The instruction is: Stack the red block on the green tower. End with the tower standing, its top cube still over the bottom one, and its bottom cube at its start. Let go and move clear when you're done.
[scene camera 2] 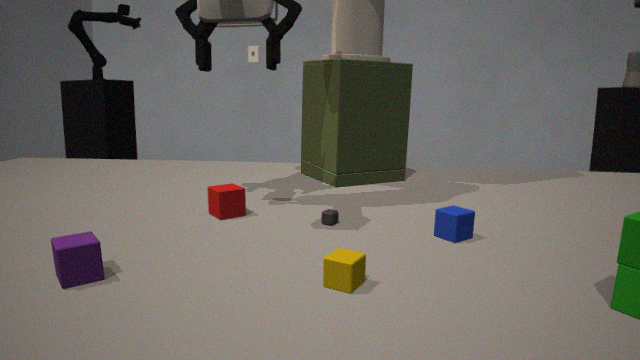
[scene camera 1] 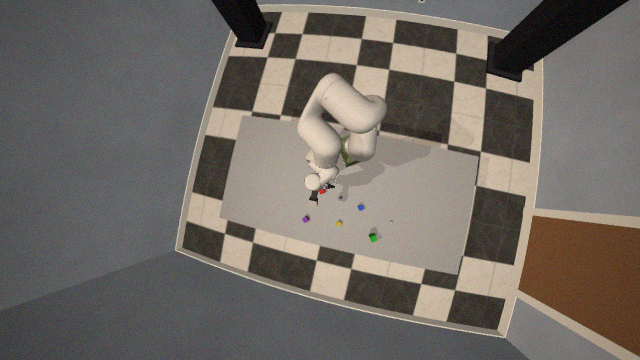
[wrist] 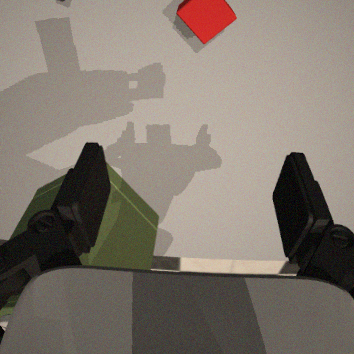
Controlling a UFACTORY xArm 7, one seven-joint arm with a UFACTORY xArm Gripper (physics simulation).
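Pixels of known places: gripper, fingertip midpoint: (scene camera 2: 237,70) (wrist: 192,168); arm's base, link origin: (scene camera 2: 356,62).
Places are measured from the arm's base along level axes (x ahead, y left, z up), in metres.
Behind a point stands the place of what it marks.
Note:
The red block (scene camera 1: 321,191) {y -0.140, x 0.301, z -0.182 m} (scene camera 2: 227,201) {y -0.135, x 0.315, z -0.196 m} (wrist: 206,18) {y -0.144, x 0.294, z -0.182 m} lies flat on the grey surface. It shows at the top of the wrist view, beyond the fingertips. My gripper (scene camera 1: 322,192) {y -0.138, x 0.258, z -0.031 m} (scene camera 2: 238,68) {y -0.138, x 0.258, z -0.031 m} (wrist: 192,168) {y -0.138, x 0.258, z -0.031 m} is wide open and empty, high above the surface. In scene camera 2's view it hangs above the red block. The green tower (scene camera 1: 373,237) {y 0.260, x 0.493, z -0.145 m} (scene camera 2: 631,267) {y 0.245, x 0.507, z -0.182 m} is two green cubes, one on the other, standing upright. It is cut off by the right edge in scene camera 2's view and does not show in the wrist view.
A blue cube (scene camera 1: 361,207) {y 0.143, x 0.333, z -0.187 m} (scene camera 2: 454,224) {y 0.136, x 0.357, z -0.198 m}, a yellow cube (scene camera 1: 339,223) {y 0.032, x 0.476, z -0.193 m} (scene camera 2: 344,270) {y 0.031, x 0.494, z -0.200 m} and a small dark cube (scene camera 1: 340,197) {y -0.008, x 0.307, z -0.203 m} (scene camera 2: 330,217) {y -0.003, x 0.319, z -0.208 m} lie between red block and tower. A purple cube (scene camera 1: 305,219) {y -0.195, x 0.514, z -0.184 m} (scene camera 2: 78,261) {y -0.185, x 0.529, z -0.198 m} lies left. The arm's green pedestal (scene camera 2: 370,120) {y 0.032, x 0.063, z -0.105 m} (wrist: 131,225) {y -0.075, x 0.023, z -0.159 m} stands behind.

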